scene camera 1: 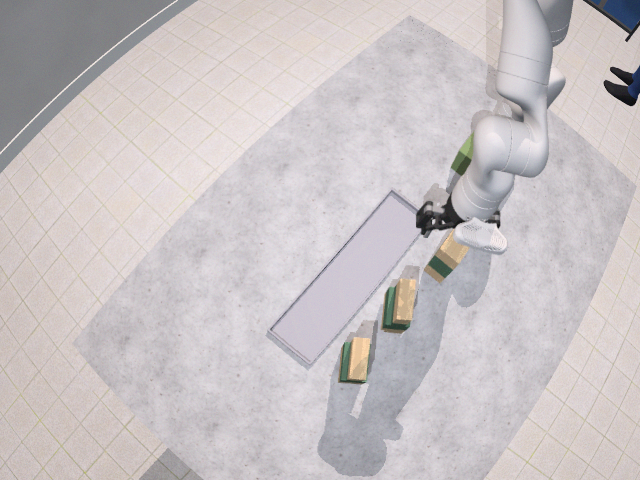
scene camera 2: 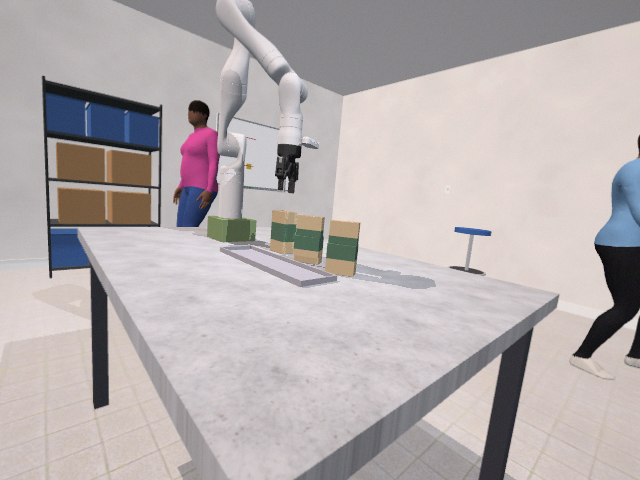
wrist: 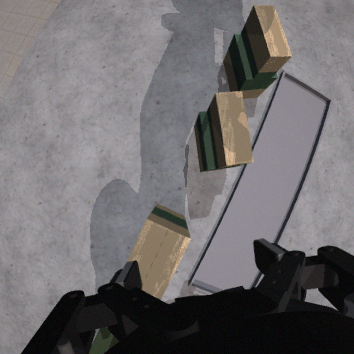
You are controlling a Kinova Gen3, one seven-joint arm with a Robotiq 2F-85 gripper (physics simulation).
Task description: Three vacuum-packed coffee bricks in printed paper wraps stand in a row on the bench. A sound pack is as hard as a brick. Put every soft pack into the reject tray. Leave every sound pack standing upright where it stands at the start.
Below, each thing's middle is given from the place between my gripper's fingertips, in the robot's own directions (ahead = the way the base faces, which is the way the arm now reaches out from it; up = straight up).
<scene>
Now: the grey reject tray (scene camera 1: 336, 293) 220 mm below my hand, 110 mm to the right of it and 110 mm ahead of it.
</scene>
